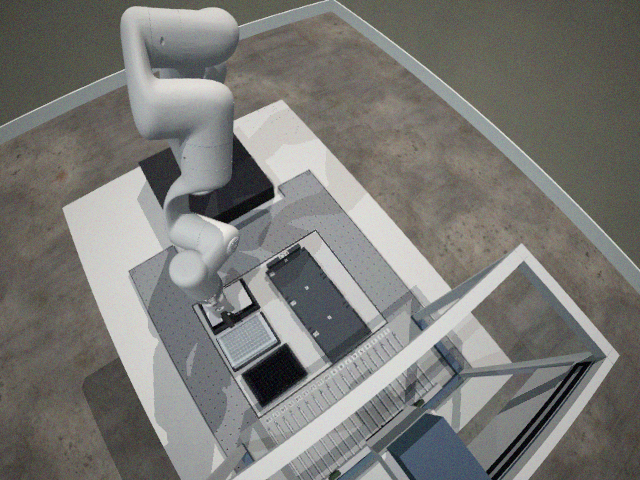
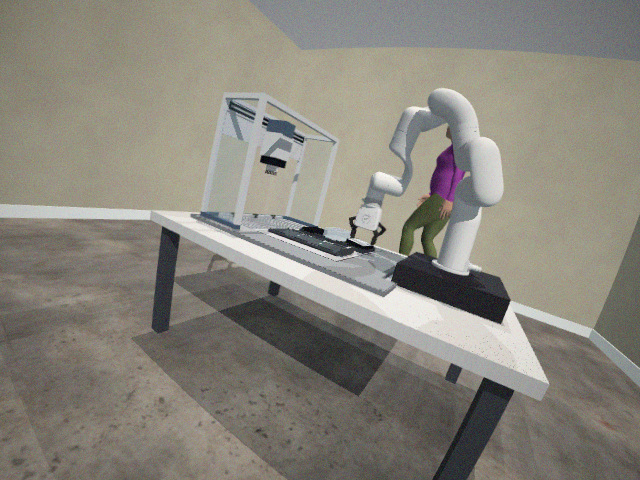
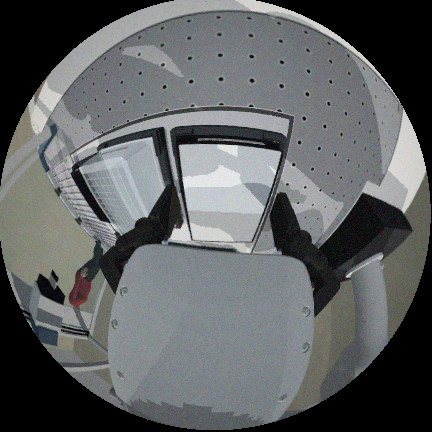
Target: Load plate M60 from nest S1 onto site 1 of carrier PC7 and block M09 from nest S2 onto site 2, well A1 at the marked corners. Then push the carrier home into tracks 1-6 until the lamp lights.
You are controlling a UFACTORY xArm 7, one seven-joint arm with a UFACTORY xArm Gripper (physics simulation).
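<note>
My gripper is open and low over the nest nearest the robot base. Its two black fingers straddle a flat white plate that lies in a black frame there; nothing is gripped. A pale gridded well plate lies in the nest beside it. A black block fills the third nest. The long dark grey carrier lies beside the nests, outside the ribbed tracks, and its two sites are bare.
A white-framed glass enclosure stands over the tracks at the far end. The black robot pedestal is behind the grey perforated board. A person in purple stands behind the arm.
</note>
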